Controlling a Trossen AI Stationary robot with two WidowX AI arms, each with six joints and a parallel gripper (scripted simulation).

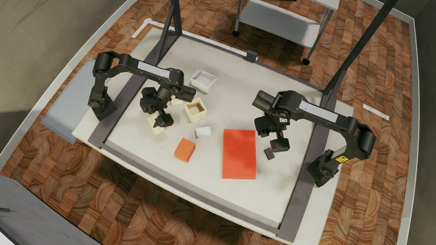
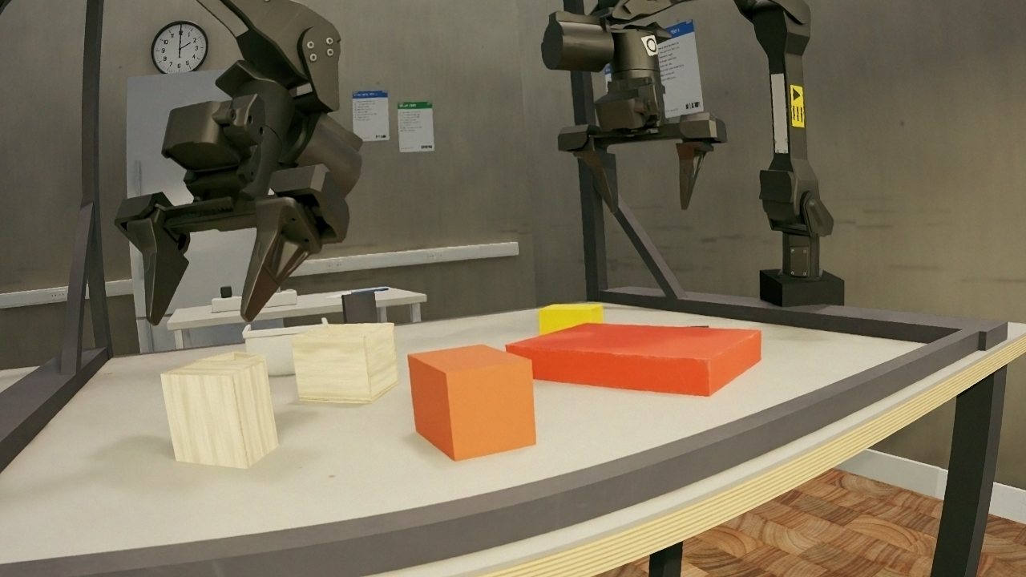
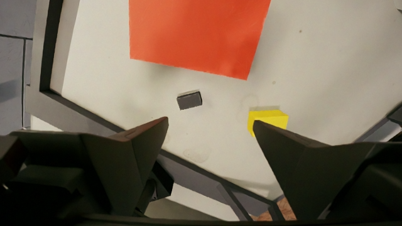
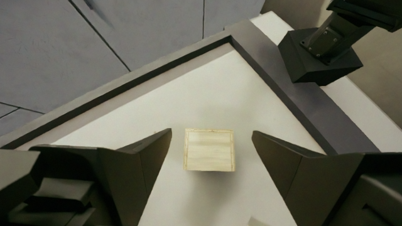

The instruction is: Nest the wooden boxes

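My right gripper is now 90 mm above the medium wooden box, 10 mm to the left of it and 10 mm short of it. From my right hand the other things lie so: small wooden box (160 mm behind, 110 mm below, 30 mm to the left); then largest wooden box (140 mm to the left, 110 mm below, 110 mm behind); then orange cube (160 mm to the left, 100 mm below, 80 mm ahead).
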